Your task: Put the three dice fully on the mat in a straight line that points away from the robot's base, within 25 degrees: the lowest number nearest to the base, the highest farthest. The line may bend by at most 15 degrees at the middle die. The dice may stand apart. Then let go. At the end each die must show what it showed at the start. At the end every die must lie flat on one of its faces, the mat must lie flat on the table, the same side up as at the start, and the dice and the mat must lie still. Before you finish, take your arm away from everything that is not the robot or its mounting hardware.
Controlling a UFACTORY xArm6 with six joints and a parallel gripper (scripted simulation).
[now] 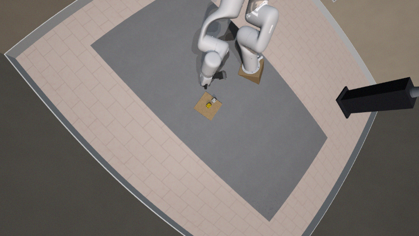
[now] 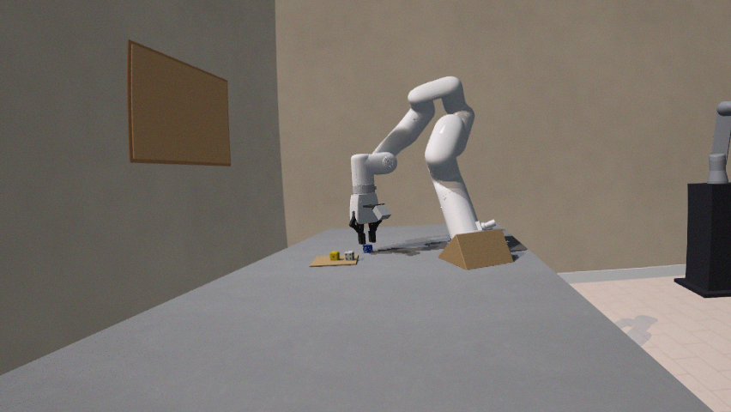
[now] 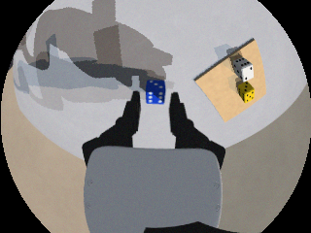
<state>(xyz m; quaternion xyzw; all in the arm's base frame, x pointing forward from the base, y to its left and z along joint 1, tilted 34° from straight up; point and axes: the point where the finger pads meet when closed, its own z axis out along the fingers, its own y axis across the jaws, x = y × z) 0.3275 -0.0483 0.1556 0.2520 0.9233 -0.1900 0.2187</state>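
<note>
Now: hand 4 cm above the blue die. The rest, counted from my hand: yellow die (14 cm to the left, 7 cm ahead, 3 cm below); then tan mat (14 cm to the left, 7 cm ahead, 5 cm below); then white die (14 cm to the left, 3 cm below, 2 cm ahead).
</note>
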